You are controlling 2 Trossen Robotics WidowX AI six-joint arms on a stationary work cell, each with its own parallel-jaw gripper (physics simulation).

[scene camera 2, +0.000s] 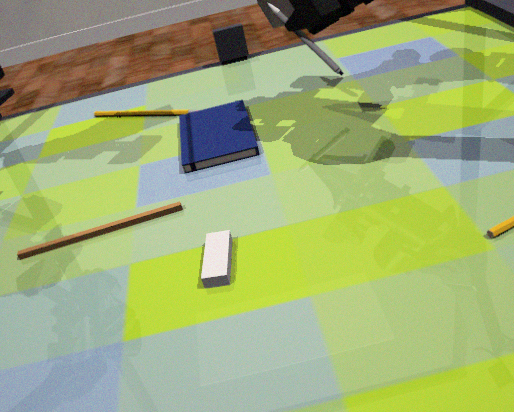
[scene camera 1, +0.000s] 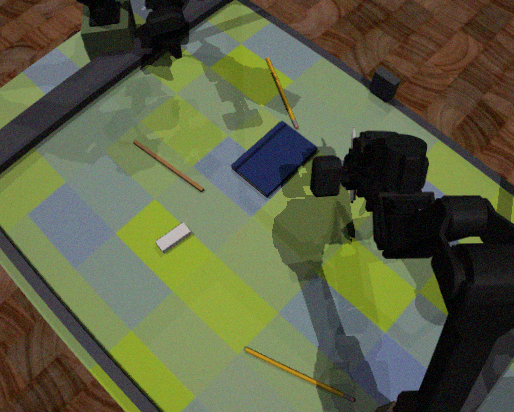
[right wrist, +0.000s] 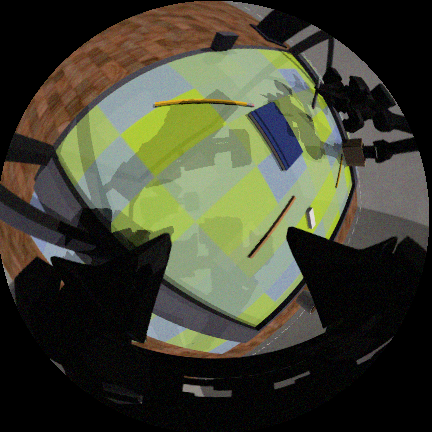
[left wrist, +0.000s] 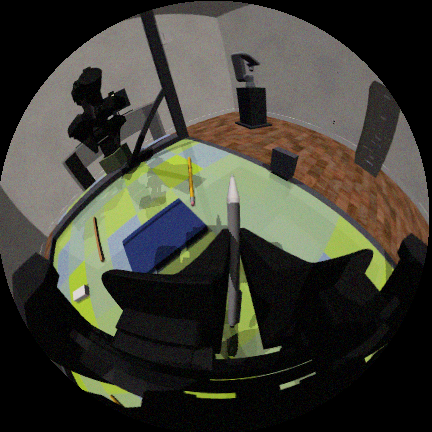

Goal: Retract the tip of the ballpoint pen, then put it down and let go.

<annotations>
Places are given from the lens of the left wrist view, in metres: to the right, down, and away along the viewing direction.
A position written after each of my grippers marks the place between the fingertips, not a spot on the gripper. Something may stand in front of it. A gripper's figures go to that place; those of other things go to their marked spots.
my left gripper [left wrist: 233, 233]: 0.01, 0.01, 0.10
my right gripper [left wrist: 108, 148]: -0.27, -0.17, 0.25
ballpoint pen [left wrist: 233, 217]: 0.01, 0.00, 0.09
</annotations>
